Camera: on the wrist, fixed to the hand. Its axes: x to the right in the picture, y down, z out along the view.
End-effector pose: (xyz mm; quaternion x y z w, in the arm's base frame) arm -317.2 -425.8 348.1 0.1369 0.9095 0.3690 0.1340
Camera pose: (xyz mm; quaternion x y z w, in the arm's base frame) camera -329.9 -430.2 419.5 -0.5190 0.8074 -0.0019 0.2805
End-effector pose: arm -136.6 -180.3 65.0 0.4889 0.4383 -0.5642 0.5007
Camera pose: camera -84.9 -129.8 57.0 -0.1625 -0.5564 0.8010 0.1497
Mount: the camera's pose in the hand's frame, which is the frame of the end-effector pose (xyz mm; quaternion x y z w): 0.0 45.6 -56.6 0.1917 0.0443 -0.6863 0.7002
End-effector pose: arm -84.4 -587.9 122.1 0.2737 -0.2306 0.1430 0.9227
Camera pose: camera -82.5 -518.7 100.0 0.5205 0.0947 -0.4768 0.7020
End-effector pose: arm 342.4 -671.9 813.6 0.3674 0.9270 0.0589 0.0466
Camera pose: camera 365.9 -643.2 876.1 0.3726 -0.9146 0.1522 0.0384
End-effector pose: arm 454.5 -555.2 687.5 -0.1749 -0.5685 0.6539 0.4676
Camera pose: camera 478.7 -518.6 629.6 0.3284 -0.3720 0.2382 0.8349
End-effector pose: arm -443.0 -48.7 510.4 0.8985 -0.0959 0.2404 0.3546
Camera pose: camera -479.2 -43.3 573.2 0.7523 0.6113 -0.0168 0.2453
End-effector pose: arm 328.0 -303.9 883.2 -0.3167 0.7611 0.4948 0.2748
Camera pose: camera 287.7 -342.3 929.9 -0.7134 0.4226 -0.0021 0.5590
